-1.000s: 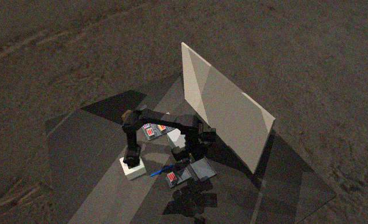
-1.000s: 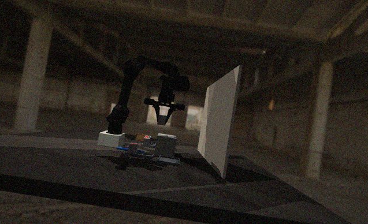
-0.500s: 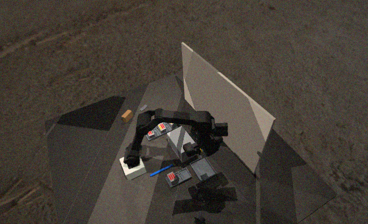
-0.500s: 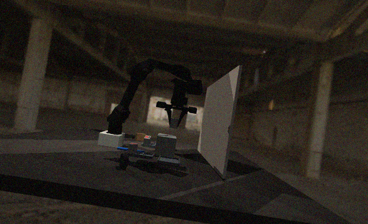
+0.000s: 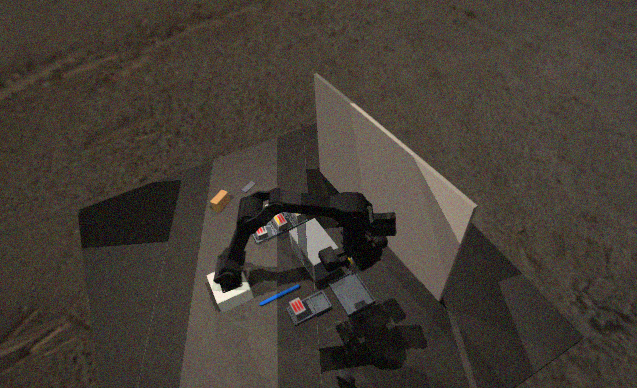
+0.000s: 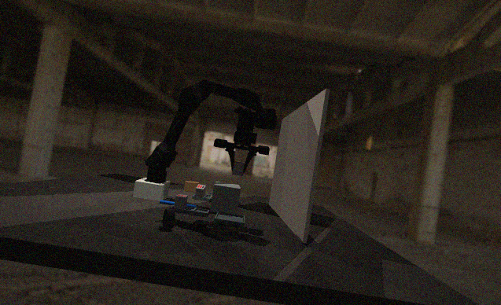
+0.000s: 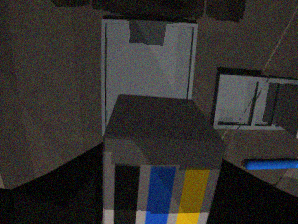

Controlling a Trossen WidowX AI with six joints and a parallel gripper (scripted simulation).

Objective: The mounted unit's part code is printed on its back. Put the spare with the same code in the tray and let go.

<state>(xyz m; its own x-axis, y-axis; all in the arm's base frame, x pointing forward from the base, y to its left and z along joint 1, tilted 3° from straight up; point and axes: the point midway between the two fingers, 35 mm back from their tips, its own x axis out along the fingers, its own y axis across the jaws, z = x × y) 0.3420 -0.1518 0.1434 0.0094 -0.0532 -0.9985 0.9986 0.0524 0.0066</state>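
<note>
Now: gripper tip 16 cm above the dark tray. Round my gripper tip: tall white panel (21 cm to the left, 18 cm ahead, 6 cm above); blue stick (21 cm behind, 16 cm below, 8 cm to the left); white mounted unit (18 cm to the left, 11 cm below, 5 cm behind).
</note>
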